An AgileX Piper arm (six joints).
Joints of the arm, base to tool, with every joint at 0 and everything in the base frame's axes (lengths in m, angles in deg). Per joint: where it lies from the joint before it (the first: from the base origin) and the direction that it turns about. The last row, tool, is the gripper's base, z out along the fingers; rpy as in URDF.
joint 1: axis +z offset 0 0 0.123
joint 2: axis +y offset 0 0 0
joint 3: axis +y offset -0.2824 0 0.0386
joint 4: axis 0.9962 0 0.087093 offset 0.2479 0 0.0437
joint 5: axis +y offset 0 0 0
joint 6: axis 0.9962 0 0.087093 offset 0.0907 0 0.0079
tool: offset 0 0 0 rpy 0 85.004 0
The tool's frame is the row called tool.
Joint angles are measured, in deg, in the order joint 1, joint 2, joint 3, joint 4, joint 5, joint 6. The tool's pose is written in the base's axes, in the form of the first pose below.
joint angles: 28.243 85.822 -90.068 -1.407 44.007 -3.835
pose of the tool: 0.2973 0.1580 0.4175 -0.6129 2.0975 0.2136
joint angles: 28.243 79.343 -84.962 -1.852 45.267 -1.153
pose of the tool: 0.2679 0.1415 0.4237 -0.5656 2.1100 0.2313
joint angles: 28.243 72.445 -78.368 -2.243 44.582 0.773
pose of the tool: 0.2385 0.1253 0.4225 -0.5286 2.1026 0.2463
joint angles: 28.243 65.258 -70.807 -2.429 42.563 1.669
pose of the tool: 0.2096 0.1096 0.4149 -0.5078 2.0788 0.2585
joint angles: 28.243 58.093 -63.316 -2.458 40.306 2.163
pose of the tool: 0.1819 0.0949 0.4036 -0.4925 2.0484 0.2710
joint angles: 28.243 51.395 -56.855 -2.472 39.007 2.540
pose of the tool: 0.1567 0.0814 0.3914 -0.4804 2.0243 0.2809
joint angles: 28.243 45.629 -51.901 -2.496 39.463 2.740
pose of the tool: 0.1351 0.0697 0.3794 -0.4751 2.0193 0.2838
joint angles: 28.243 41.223 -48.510 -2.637 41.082 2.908
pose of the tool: 0.1186 0.0606 0.3691 -0.4742 2.0300 0.2801
